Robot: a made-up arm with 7 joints. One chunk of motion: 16 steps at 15 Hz.
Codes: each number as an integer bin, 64 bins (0 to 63) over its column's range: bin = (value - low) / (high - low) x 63, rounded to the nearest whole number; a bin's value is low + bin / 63 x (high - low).
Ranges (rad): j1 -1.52..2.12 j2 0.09..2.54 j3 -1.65..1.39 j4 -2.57..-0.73 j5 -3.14..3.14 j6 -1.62..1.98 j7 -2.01..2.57
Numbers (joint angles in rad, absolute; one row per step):
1: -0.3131 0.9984 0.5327 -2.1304 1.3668 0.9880 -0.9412
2: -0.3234 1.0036 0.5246 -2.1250 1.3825 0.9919 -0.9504
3: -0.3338 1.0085 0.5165 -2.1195 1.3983 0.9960 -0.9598
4: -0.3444 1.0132 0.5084 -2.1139 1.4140 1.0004 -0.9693
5: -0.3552 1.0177 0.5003 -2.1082 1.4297 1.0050 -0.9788
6: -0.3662 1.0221 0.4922 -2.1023 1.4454 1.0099 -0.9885
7: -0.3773 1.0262 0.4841 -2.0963 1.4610 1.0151 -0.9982
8: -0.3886 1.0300 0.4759 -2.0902 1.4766 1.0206 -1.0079
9: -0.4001 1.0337 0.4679 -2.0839 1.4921 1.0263 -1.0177
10: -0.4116 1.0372 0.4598 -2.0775 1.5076 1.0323 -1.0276
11: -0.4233 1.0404 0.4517 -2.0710 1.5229 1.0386 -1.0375
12: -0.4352 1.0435 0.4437 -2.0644 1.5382 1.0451 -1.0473
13: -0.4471 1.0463 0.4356 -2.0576 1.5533 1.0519 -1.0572
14: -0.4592 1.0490 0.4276 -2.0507 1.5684 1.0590 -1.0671
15: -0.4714 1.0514 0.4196 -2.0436 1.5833 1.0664 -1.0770
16: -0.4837 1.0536 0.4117 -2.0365 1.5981 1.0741 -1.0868
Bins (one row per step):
1: 21 23 45 15 45 46 15
2: 21 23 45 15 45 46 15
3: 21 24 45 15 46 46 14
4: 20 24 45 16 46 46 14
5: 20 24 45 16 46 46 14
6: 20 24 44 16 46 46 14
7: 20 24 44 16 46 46 14
8: 20 24 44 16 46 46 14
9: 19 24 44 17 46 46 14
10: 19 24 44 17 47 46 14
11: 19 24 44 17 47 47 13
12: 19 25 43 17 47 47 13
13: 19 25 43 18 47 47 13
14: 18 25 43 18 47 47 13
15: 18 25 43 18 47 47 13
16: 18 25 43 18 48 47 13

